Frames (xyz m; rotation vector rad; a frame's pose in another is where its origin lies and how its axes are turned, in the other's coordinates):
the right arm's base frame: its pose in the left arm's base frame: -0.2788 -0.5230 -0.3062 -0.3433 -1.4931 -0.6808
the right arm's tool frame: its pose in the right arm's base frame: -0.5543 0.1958 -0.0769 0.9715 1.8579 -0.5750
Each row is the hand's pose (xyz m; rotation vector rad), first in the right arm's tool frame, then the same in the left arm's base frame.
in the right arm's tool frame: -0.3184 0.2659 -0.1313 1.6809 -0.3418 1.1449
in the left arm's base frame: -0.2783 -0.0454 -0.5392 2.5516 -1.4065 0.5738
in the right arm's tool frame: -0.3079 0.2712 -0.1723 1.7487 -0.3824 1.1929
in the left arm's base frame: -0.2625 -0.0075 -0.5504 2.5763 -1.5064 0.6059
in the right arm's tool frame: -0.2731 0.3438 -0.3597 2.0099 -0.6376 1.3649
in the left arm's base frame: -0.1887 0.1826 -0.5545 -2.2855 1.7491 -0.5775
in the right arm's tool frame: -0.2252 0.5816 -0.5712 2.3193 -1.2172 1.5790
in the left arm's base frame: -0.0519 0.4405 -0.4189 -1.5685 1.9248 -0.3837
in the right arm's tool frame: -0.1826 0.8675 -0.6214 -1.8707 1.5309 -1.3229
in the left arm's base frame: 0.0768 0.5620 -0.1850 -0.8964 2.0262 -0.1567
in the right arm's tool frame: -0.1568 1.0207 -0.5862 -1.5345 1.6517 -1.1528
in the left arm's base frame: 0.1422 0.5682 -0.0398 -0.5248 2.0696 -0.0226
